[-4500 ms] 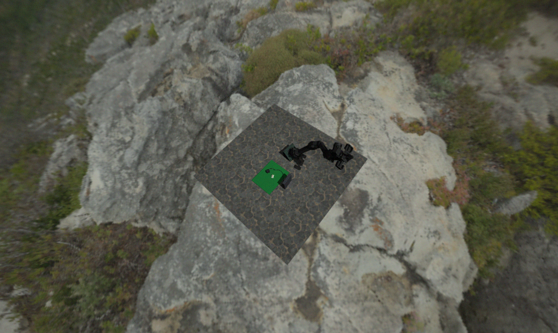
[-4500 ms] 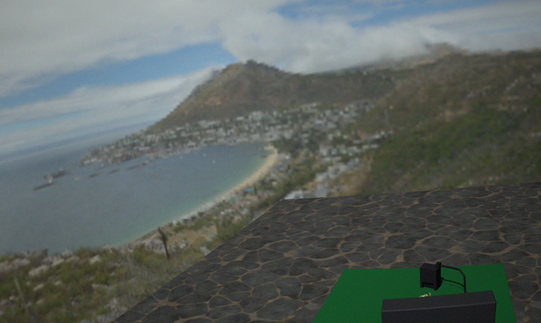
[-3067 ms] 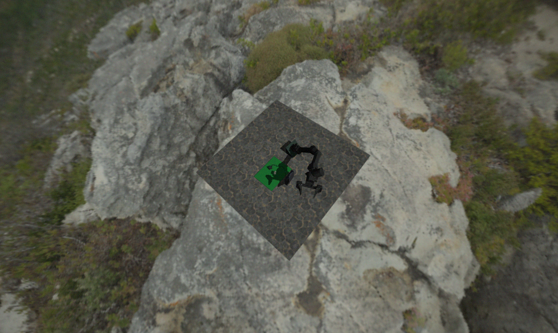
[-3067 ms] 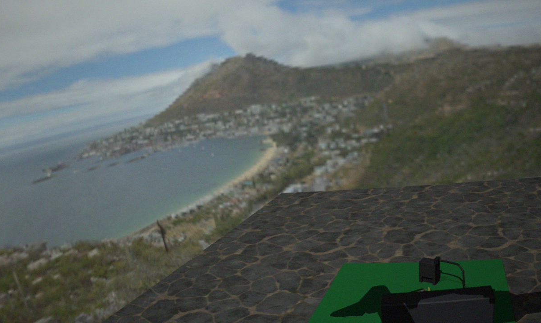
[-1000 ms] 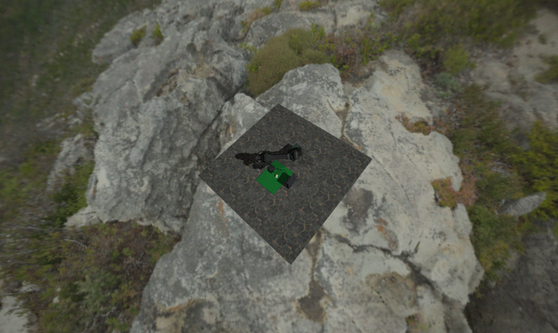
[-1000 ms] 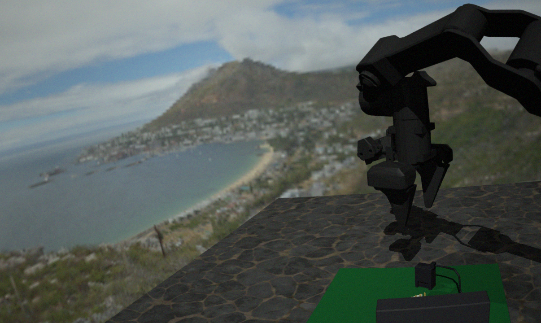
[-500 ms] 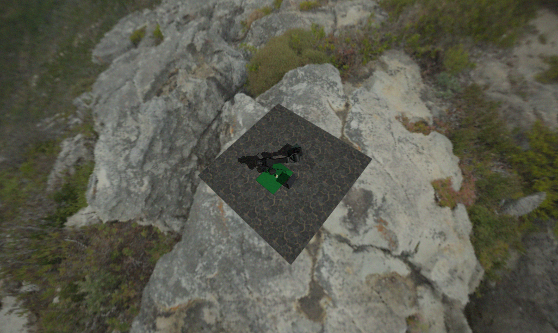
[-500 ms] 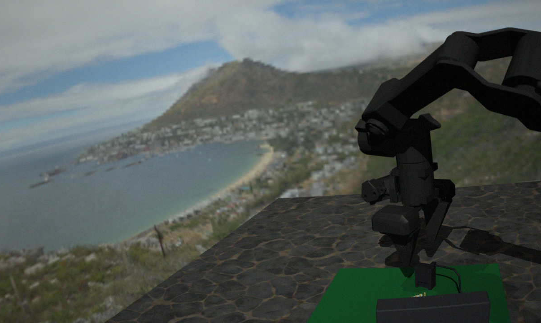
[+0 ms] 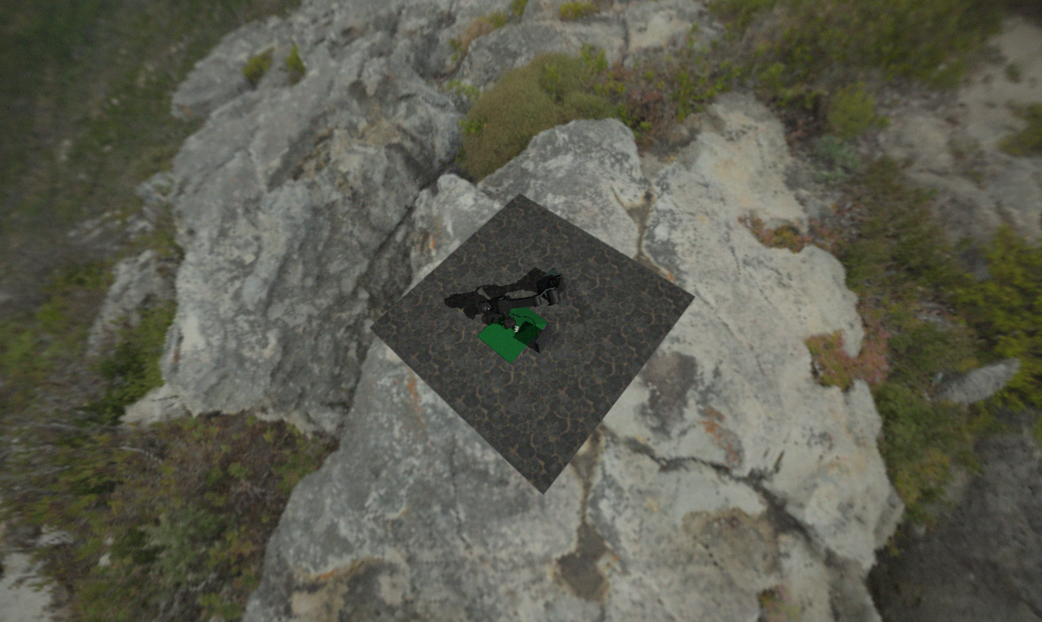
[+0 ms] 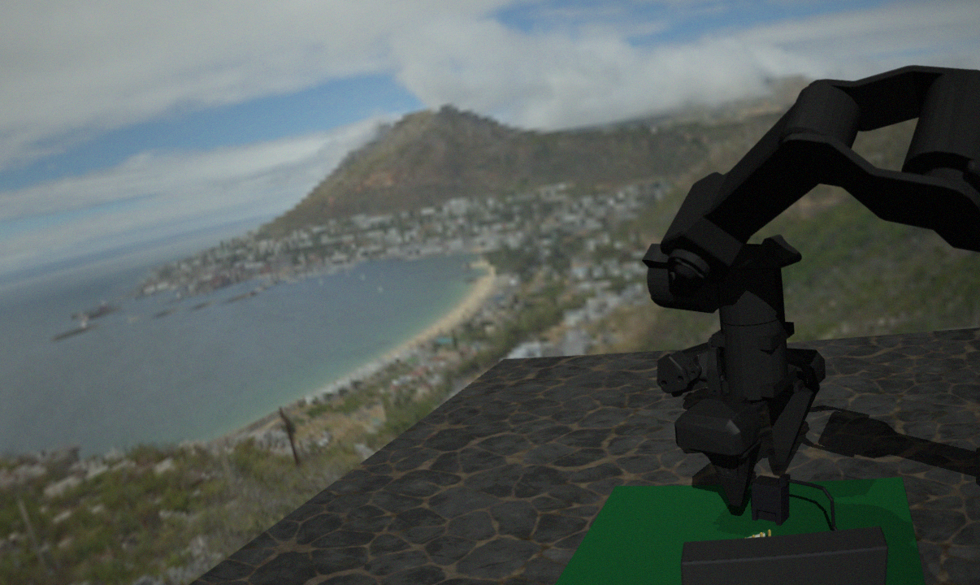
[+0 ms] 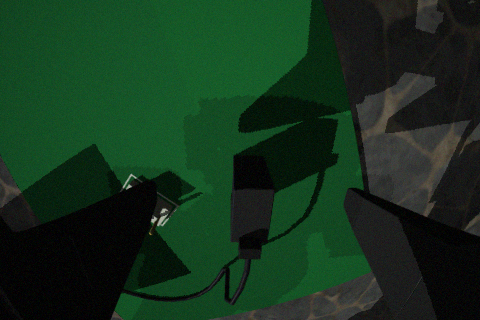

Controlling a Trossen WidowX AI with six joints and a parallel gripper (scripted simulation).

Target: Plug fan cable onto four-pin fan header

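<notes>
The dark fan plug is 20 mm below my gripper tip and 10 mm behind it. Also, from my gripper tip: white fan header 70 mm to the left, 40 mm below, 10 mm behind; green board 50 mm to the left, 50 mm below, 10 mm ahead.
</notes>
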